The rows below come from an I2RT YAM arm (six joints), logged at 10 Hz.
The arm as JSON. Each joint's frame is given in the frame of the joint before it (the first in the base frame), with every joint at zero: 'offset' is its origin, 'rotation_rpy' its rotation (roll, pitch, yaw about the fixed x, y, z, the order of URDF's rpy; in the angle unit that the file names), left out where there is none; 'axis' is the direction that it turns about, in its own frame. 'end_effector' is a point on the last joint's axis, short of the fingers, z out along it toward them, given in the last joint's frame.
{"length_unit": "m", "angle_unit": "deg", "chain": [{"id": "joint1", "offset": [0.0, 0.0, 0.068], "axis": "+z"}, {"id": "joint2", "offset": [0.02, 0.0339, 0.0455], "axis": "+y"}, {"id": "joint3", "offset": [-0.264, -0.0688, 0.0], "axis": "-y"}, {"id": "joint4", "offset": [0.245, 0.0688, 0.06], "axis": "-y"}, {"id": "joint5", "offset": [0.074, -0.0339, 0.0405], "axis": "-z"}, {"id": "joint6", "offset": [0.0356, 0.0, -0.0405], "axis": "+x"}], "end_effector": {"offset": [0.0, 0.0, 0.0], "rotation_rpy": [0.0, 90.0, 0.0]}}
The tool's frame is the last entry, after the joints.
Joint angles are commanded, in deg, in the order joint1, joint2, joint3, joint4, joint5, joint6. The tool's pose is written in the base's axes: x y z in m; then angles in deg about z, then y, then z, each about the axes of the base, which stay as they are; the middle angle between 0 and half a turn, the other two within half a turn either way. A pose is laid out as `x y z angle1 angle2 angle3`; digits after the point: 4 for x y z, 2 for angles.
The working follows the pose.
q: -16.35, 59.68, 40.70, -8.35, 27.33, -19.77
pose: 0.2178 -0.0809 0.2699 -33.12 114.07 -46.54
Where each joint sits with the arm in this pose, in the base's axes (m; each line is computed from the numbers above, not from the rounded line before):
joint1: 0.0000 0.0000 0.0680
joint2: 0.0287 0.0269 0.1135
joint3: -0.1185 -0.0016 0.3414
joint4: 0.1419 -0.0063 0.3184
joint5: 0.2133 -0.0626 0.3204
joint6: 0.2178 -0.0809 0.2699
the tool: 0.2178 -0.0809 0.2699

